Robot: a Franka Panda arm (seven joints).
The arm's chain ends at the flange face. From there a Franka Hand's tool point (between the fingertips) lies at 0.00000 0.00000 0.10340 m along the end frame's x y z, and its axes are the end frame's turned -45 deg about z.
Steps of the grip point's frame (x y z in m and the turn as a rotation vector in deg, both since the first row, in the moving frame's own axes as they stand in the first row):
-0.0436 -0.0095 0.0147 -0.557 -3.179 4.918
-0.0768 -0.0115 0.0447 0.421 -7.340 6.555
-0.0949 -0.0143 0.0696 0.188 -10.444 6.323
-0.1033 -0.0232 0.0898 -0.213 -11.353 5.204
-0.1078 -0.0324 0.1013 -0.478 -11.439 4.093
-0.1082 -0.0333 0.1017 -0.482 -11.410 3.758
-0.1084 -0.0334 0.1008 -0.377 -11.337 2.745
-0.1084 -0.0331 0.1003 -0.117 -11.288 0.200
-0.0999 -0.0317 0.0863 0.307 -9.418 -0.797
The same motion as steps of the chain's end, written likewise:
-0.0340 0.0195 0.0149 -2.642 -1.854 4.918
-0.0521 0.0380 0.0455 -4.892 -5.488 6.555
-0.0630 0.0447 0.0713 -7.252 -7.518 6.323
-0.0747 0.0426 0.0918 -8.178 -7.877 5.204
-0.0847 0.0387 0.1034 -8.427 -7.751 4.093
-0.0857 0.0384 0.1037 -8.409 -7.727 3.758
-0.0860 0.0385 0.1028 -8.283 -7.750 2.745
-0.0859 0.0388 0.1023 -8.065 -7.899 0.200
-0.0808 0.0366 0.0877 -6.442 -6.877 -0.797

